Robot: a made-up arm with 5 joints. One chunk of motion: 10 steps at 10 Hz.
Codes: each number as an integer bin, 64 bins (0 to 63) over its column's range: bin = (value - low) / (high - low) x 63, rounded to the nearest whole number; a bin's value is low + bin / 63 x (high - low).
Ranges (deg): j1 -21..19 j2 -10..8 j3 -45..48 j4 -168..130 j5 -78..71
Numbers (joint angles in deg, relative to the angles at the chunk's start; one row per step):
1: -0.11 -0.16 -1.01 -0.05 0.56
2: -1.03 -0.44 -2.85 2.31 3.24
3: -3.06 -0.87 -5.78 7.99 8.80
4: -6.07 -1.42 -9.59 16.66 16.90
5: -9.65 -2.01 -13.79 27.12 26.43
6: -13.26 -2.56 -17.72 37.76 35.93
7: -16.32 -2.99 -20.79 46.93 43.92
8: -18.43 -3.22 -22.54 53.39 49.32
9: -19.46 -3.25 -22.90 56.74 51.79
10: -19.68 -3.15 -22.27 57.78 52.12
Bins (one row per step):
1: 33 34 30 36 33
2: 31 33 29 36 34
3: 28 32 27 37 37
4: 24 30 24 39 40
5: 18 28 21 41 44
6: 12 26 18 43 48
7: 7 25 16 45 52
8: 4 24 15 47 54
9: 2 24 15 48 55
10: 2 24 15 48 55

